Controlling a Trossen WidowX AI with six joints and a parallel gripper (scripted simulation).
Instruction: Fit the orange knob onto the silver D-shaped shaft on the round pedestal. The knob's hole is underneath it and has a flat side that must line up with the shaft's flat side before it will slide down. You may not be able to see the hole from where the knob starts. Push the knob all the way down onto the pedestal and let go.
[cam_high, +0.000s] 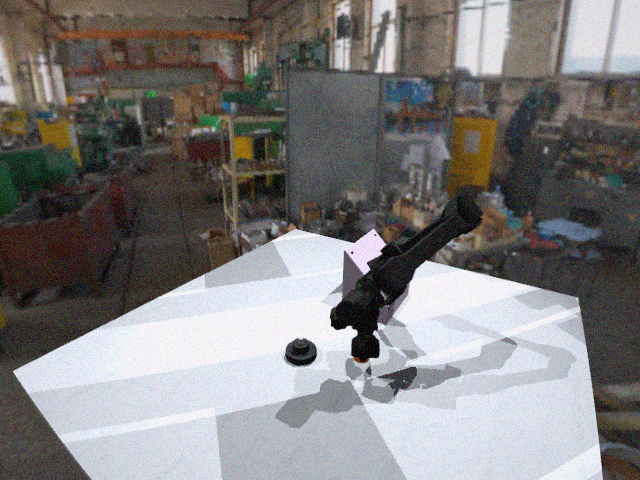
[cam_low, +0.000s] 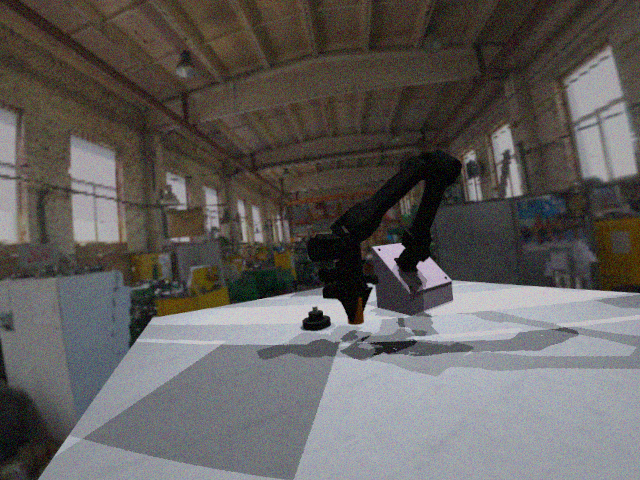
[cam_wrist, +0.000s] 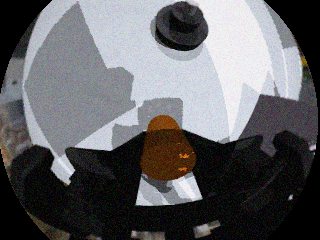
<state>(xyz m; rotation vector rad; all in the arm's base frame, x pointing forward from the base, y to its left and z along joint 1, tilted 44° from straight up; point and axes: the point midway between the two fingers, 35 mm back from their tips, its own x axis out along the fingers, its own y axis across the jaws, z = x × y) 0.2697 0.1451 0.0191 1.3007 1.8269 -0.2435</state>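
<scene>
My gripper tip is now 50 mm short of the round black pedestal, 160 mm to the left of it and 20 mm above it. From my gripper tip the other things lie so: orange knob 30 mm above.
</scene>
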